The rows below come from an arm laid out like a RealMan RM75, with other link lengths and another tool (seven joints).
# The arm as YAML. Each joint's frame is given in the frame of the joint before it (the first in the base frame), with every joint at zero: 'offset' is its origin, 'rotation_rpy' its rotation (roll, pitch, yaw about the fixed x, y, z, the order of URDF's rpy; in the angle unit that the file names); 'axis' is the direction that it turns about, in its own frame. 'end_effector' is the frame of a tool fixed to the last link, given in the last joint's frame.
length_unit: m
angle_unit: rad
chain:
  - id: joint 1
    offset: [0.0, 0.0, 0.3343]
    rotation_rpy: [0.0, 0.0, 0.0]
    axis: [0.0, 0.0, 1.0]
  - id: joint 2
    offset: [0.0, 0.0, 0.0]
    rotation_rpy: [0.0, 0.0, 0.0]
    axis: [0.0, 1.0, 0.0]
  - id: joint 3
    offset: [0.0, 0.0, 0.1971]
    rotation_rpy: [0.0, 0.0, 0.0]
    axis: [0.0, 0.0, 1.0]
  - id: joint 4
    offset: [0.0, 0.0, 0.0]
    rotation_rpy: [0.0, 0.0, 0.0]
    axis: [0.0, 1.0, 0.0]
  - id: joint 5
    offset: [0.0, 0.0, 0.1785]
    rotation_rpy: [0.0, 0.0, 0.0]
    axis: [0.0, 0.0, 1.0]
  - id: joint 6
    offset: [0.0, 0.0, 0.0]
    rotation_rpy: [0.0, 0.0, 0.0]
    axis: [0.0, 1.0, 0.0]
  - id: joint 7
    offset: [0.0, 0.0, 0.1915]
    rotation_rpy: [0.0, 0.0, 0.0]
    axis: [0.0, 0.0, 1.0]
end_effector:
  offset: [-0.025, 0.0, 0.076]
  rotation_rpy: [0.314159, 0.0, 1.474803]
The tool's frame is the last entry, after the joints.
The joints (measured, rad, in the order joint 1, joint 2, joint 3, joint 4, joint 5, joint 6, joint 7), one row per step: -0.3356, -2.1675, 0.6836, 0.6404, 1.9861, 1.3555, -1.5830; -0.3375, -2.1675, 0.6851, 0.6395, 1.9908, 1.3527, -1.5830; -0.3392, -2.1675, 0.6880, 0.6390, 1.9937, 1.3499, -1.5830; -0.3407, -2.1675, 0.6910, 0.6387, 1.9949, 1.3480, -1.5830; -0.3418, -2.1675, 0.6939, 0.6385, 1.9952, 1.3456, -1.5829; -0.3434, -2.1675, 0.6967, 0.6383, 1.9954, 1.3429, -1.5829; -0.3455, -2.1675, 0.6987, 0.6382, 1.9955, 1.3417, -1.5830; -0.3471, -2.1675, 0.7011, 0.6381, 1.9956, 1.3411, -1.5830; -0.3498, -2.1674, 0.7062, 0.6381, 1.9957, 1.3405, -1.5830; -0.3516, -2.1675, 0.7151, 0.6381, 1.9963, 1.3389, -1.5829; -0.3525, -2.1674, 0.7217, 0.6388, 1.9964, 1.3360, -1.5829; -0.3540, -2.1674, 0.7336, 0.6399, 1.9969, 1.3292, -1.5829; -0.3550, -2.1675, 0.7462, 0.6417, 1.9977, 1.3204, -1.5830; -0.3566, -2.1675, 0.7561, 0.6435, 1.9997, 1.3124, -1.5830; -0.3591, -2.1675, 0.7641, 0.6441, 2.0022, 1.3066, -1.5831; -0.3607, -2.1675, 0.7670, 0.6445, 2.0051, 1.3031, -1.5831; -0.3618, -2.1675, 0.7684, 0.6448, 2.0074, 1.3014, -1.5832
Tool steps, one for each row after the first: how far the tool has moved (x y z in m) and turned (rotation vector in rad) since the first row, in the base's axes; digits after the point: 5 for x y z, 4 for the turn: -0.00061, -0.00036, -0.00094, -0.0038, 0.0048, -0.0010; -0.00094, -0.00057, -0.00179, -0.0070, 0.0090, -0.0027; -0.00089, -0.00064, -0.00244, -0.0094, 0.0117, -0.0048; -0.00093, -0.00053, -0.00292, -0.0107, 0.0141, -0.0062; -0.00089, -0.00023, -0.00336, -0.0118, 0.0167, -0.0077; -0.00041, 0.00011, -0.00368, -0.0128, 0.0180, -0.0102; 0.00007, 0.00018, -0.00408, -0.0145, 0.0191, -0.0128; 0.00102, 0.00014, -0.00488, -0.0181, 0.0211, -0.0180; 0.00170, -0.00065, -0.00638, -0.0246, 0.0250, -0.0241; 0.00169, -0.00085, -0.00721, -0.0278, 0.0293, -0.0276; 0.00132, -0.00110, -0.00877, -0.0330, 0.0380, -0.0327; 0.00039, -0.00118, -0.01029, -0.0374, 0.0487, -0.0371; -0.00057, -0.00102, -0.01148, -0.0409, 0.0591, -0.0413; -0.00099, -0.00103, -0.01271, -0.0452, 0.0672, -0.0458; -0.00155, -0.00095, -0.01328, -0.0473, 0.0726, -0.0477; -0.00187, -0.00097, -0.01362, -0.0488, 0.0758, -0.0490
